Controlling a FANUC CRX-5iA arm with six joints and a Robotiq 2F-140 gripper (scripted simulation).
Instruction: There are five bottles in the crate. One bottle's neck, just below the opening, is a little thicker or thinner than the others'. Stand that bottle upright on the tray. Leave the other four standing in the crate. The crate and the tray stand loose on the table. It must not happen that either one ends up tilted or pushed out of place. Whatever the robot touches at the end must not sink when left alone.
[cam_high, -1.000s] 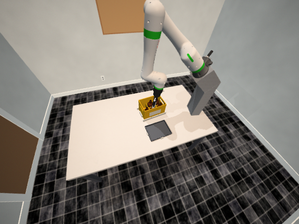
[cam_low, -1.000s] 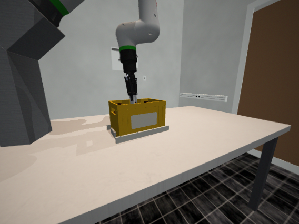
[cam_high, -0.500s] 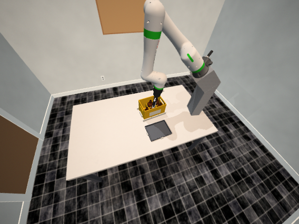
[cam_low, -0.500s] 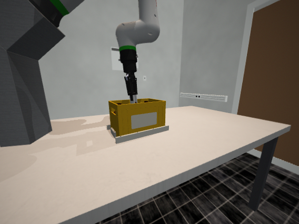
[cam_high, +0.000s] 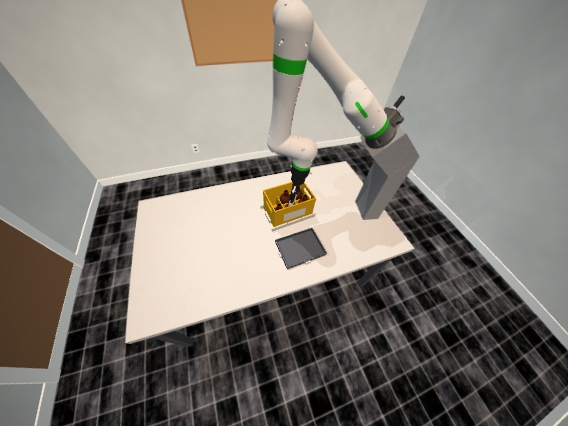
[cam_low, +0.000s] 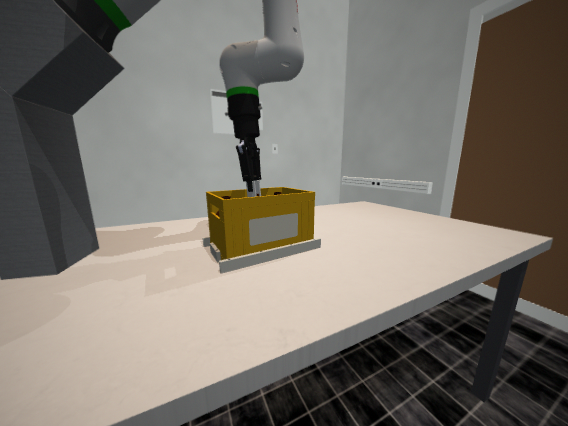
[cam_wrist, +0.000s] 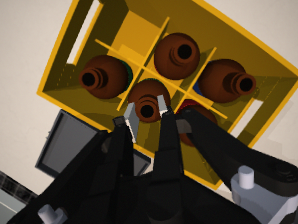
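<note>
Now: hand 8 cm above the brown bottle. From my hand the other things lie so: crate 1 cm behind, 5 cm to the right, 9 cm below; then dark grey tray 10 cm ahead, 21 cm to the left, 16 cm below.
</note>
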